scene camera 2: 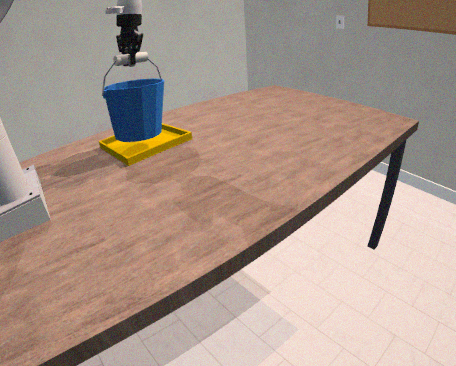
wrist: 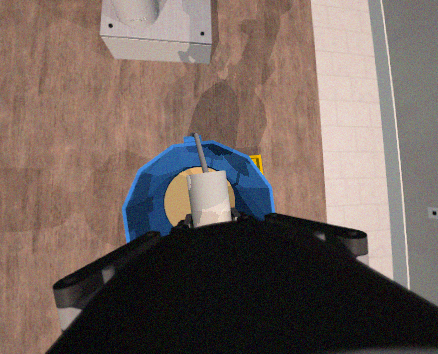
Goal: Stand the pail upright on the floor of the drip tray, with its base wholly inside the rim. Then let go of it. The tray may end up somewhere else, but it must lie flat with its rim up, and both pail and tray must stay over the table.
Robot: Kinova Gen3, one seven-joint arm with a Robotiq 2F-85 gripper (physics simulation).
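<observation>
The blue pail is close to upright, its open top facing up. Its base is over or on the floor of the yellow drip tray, near the back rim in the scene view. Whether the base touches the tray floor or rests on the back rim, I cannot tell. The tray lies flat on the table, rim up; the pail hides most of it in the wrist view. My gripper is shut on the white grip of the pail's handle, above the opening, with the wire handle raised.
The wooden table extends to the right and towards the front in the scene view. The robot's base block stands on it at the left. In the wrist view a table edge runs down the right, past the tray.
</observation>
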